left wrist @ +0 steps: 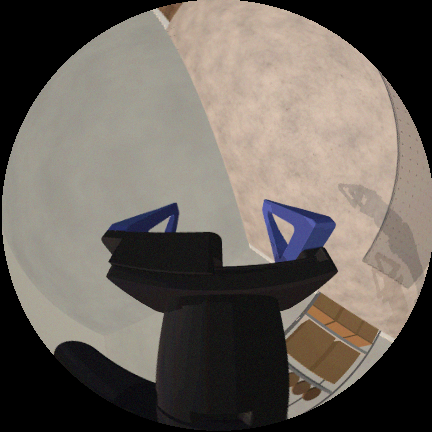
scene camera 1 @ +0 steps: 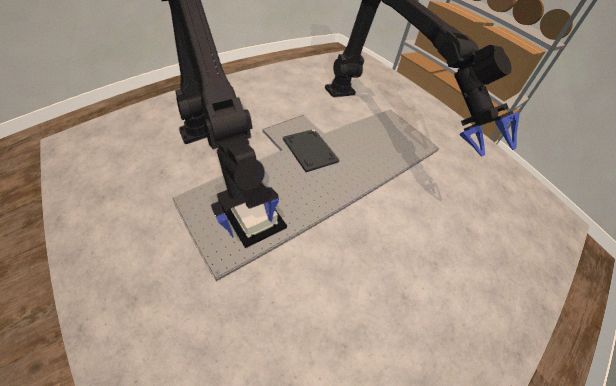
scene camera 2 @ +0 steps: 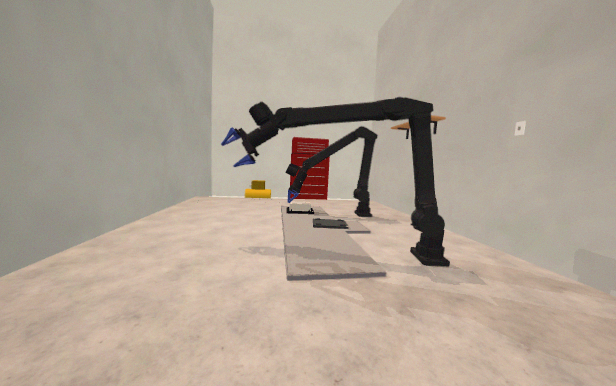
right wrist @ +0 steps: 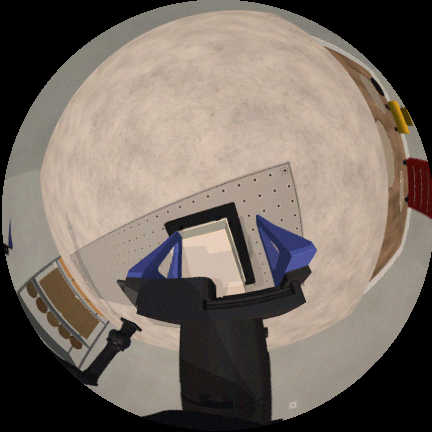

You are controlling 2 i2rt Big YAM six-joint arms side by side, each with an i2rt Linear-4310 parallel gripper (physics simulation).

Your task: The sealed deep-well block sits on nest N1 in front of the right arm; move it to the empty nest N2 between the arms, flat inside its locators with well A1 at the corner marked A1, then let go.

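Places are measured from the left arm's base along level axes (x left, y down, z back), in metres.
Pixels of known places: left gripper, fingertip midpoint: (left wrist: 219, 205) (scene camera 1: 497, 152) (scene camera 2: 227, 155); right gripper, fingertip midpoint: (scene camera 1: 251, 228) (scene camera 2: 289, 201) (right wrist: 215, 226); left arm's base, origin of the base link: (scene camera 1: 340, 91) (scene camera 2: 428, 258) (right wrist: 130, 323); right arm's base, origin of the base link: (scene camera 1: 197, 132) (scene camera 2: 362, 214).
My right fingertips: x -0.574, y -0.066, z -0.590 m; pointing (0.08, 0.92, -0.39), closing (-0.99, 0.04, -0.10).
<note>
For each thing: its middle in the pictures, then the offset to it from my right fingertips. Level surfaces: height alone.
- cream sealed block, body centre: (right wrist: 210, 264) (scene camera 1: 250, 207) (scene camera 2: 299, 206) dy +0.020, dx +0.020, dz +0.072 m
- black nest N1, body centre: (right wrist: 212, 257) (scene camera 1: 251, 212) dy +0.042, dx +0.020, dz +0.072 m
- dark grey nest N2, body centre: (scene camera 1: 310, 148) (right wrist: 141, 301) (scene camera 2: 329, 222) dy +0.044, dx +0.272, dz +0.251 m
- grey perforated board, its level: dy +0.053 m
The cream sealed block (scene camera 1: 252, 219) (scene camera 2: 300, 206) (right wrist: 212, 257) sits in the black nest N1 (scene camera 1: 258, 241) (right wrist: 242, 245). My right gripper (scene camera 1: 251, 227) (scene camera 2: 292, 200) (right wrist: 215, 226) is open over the block, its blue fingers spread wide toward opposite sides of it. The fingertips' exact height beside the block is hard to tell. The dark grey nest N2 (scene camera 1: 311, 150) (scene camera 2: 330, 223) is empty, with small corner locators and a tiny pale mark at its far corner in scene camera 1. My left gripper (scene camera 1: 499, 151) (scene camera 2: 229, 155) (left wrist: 219, 205) is open, empty and raised far from both nests.
Both nests stand on a grey perforated board (scene camera 1: 350, 185) (scene camera 2: 320, 265) (left wrist: 411, 150) (right wrist: 280, 200). A shelf unit with brown boxes stands beyond the left arm in scene camera 1. A red cabinet (scene camera 2: 311, 180) and a yellow object (scene camera 2: 257, 193) stand in the background.
</note>
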